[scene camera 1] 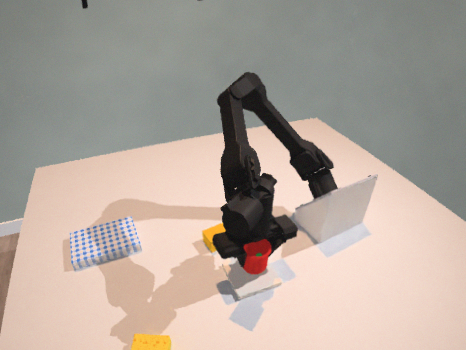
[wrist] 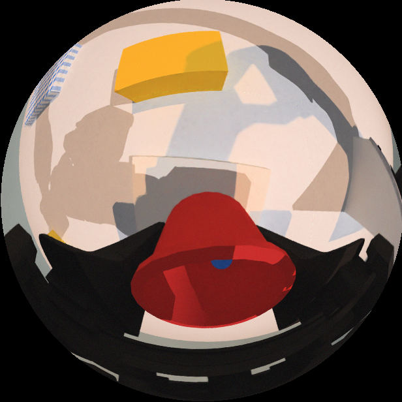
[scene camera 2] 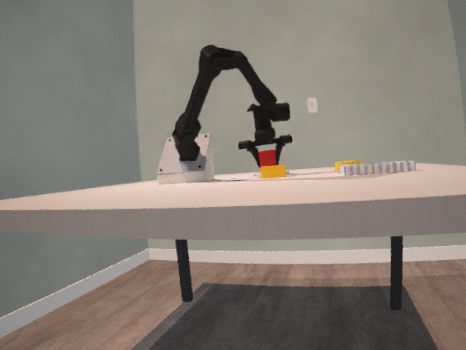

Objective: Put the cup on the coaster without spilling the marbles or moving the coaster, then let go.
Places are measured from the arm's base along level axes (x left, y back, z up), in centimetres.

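Pixels of known places: gripper, between the fingertips: (scene camera 1: 253, 262); arm's base, origin of its link: (scene camera 1: 327, 194) (scene camera 2: 189, 153).
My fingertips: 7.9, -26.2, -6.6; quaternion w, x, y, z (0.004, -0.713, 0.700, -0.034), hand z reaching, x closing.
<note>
Ahead of a thing's pixels: the offset from my fingertips to its top centre, as dx, dy, dz.
The red cup @[+0.3, +0.1, +5.7] (scene camera 1: 255, 260) (scene camera 2: 267, 157) (wrist: 210, 220) is upright, held between the fingers of my gripper (scene camera 1: 256, 254) (scene camera 2: 268, 159) (wrist: 208, 230), which is shut on it. A green marble @[-0.8, +1.8, +1.3] (scene camera 1: 259, 255) shows inside the cup in scene camera 1, and a blue marble (wrist: 221, 263) in the wrist view. The thin square coaster @[+1.0, -1.0, -2.0] (scene camera 1: 257, 289) (wrist: 141, 170) lies flat on the table under the cup, partly in shadow. The cup is over the coaster, very low. Its bottom is hidden behind a yellow block in scene camera 2, so I cannot tell whether it touches the coaster.
The yellow block @[-12.4, -3.7, +0.4] (scene camera 1: 212, 237) (scene camera 2: 273, 171) (wrist: 172, 62) lies close to the coaster. A blue-and-white checked slab @[-22.5, -33.0, -0.8] (scene camera 1: 105, 241) (scene camera 2: 378, 168) (wrist: 52, 85) lies farther off. A yellow sponge @[+14.1, -28.7, -0.3] (scene camera 1: 151, 342) (scene camera 2: 347, 164) is near scene camera 1. The arm's pale angled base (scene camera 1: 345, 210) (scene camera 2: 185, 172) stands on the table.
</note>
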